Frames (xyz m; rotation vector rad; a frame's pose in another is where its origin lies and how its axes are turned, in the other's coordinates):
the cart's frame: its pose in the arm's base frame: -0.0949 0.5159 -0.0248 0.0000 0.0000 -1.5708
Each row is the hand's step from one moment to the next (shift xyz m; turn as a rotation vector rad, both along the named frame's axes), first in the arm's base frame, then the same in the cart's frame.
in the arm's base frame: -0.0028 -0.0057 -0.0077 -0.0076 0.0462 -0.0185
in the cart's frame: 0.0057 -0.0028 -0.0077 -0.0462 -0.0076 -0.0185
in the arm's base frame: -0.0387 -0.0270 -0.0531 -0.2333 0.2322 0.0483
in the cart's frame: 0.0270 -0.0387 -0.0531 -0.2322 -0.2333 0.0483
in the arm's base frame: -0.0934 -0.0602 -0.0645 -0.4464 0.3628 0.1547
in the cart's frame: 0.0602 -0.0934 -0.0645 -0.3628 -0.4464 0.1547
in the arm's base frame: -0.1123 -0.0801 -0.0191 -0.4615 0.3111 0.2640
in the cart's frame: 0.0801 -0.1123 -0.0191 -0.3111 -0.4615 0.2640
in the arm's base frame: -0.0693 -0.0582 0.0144 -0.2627 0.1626 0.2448
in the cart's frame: 0.0582 -0.0693 0.0144 -0.1626 -0.2627 0.2448
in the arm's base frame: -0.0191 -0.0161 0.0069 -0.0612 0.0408 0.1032
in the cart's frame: 0.0161 -0.0191 0.0069 -0.0408 -0.0612 0.1032
